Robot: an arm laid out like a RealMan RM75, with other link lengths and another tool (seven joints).
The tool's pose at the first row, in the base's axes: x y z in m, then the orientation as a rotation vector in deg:
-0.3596, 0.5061, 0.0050, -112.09, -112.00, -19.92
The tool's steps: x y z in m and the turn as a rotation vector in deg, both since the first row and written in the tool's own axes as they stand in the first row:
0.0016, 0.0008, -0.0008, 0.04, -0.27, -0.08
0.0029, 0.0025, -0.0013, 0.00, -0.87, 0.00
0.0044, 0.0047, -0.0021, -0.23, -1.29, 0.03
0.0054, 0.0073, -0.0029, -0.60, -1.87, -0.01
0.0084, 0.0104, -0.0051, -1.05, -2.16, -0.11
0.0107, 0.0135, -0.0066, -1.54, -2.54, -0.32
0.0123, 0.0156, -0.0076, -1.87, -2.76, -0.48
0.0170, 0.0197, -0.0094, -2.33, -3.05, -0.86
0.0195, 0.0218, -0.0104, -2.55, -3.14, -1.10
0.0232, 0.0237, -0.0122, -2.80, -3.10, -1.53
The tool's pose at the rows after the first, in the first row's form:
-0.3587, 0.5072, 0.0063, -112.14, -112.24, -19.65
-0.3570, 0.5082, 0.0072, -112.56, -112.54, -19.12
-0.3547, 0.5093, 0.0084, -112.96, -112.81, -18.97
-0.3520, 0.5099, 0.0093, -113.47, -113.28, -18.83
-0.3487, 0.5118, 0.0123, -113.81, -113.65, -19.06
-0.3455, 0.5133, 0.0144, -114.13, -114.21, -19.28
-0.3433, 0.5144, 0.0158, -114.31, -114.58, -19.46
-0.3390, 0.5180, 0.0191, -114.40, -115.25, -19.78
-0.3368, 0.5199, 0.0209, -114.36, -115.60, -19.99
-0.3347, 0.5225, 0.0239, -114.09, -116.08, -20.41

